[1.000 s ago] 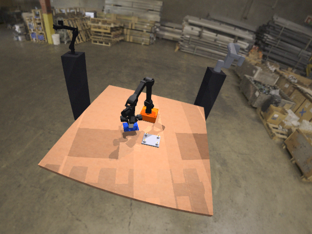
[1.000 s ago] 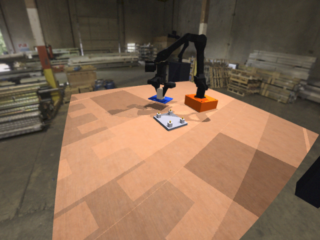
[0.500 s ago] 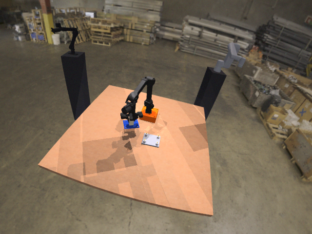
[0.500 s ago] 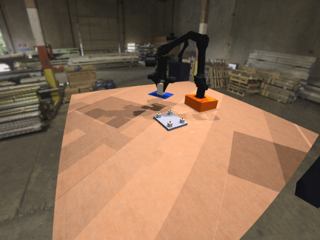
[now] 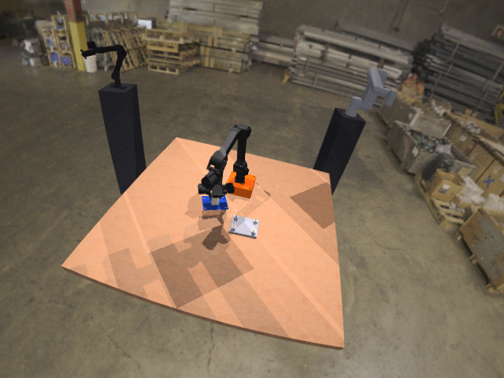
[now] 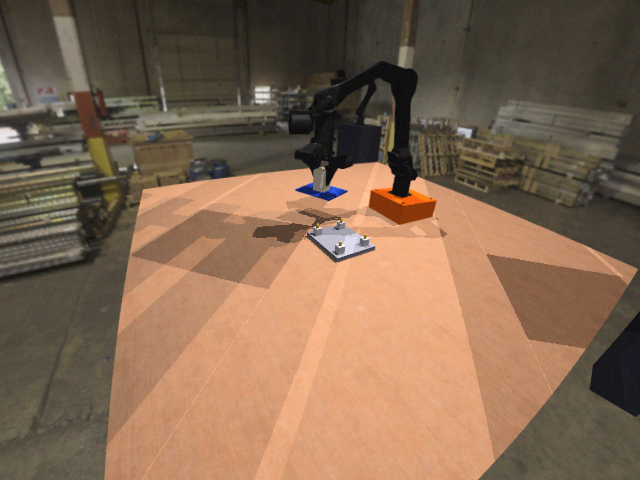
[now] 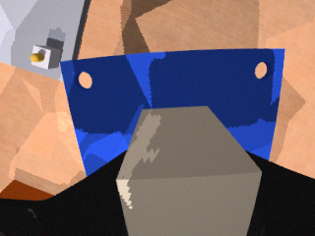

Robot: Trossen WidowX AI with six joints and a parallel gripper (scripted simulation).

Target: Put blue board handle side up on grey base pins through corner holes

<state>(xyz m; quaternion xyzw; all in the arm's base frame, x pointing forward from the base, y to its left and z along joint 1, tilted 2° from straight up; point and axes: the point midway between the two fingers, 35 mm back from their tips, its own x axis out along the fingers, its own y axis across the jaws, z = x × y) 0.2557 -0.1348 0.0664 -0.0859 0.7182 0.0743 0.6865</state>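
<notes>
Now: gripper tip 180 mm to the right of the grey base, 100 mm above it and 80 mm short of it. From my gripper tip the other things lie so: blue board right at my gripper tip.
</notes>
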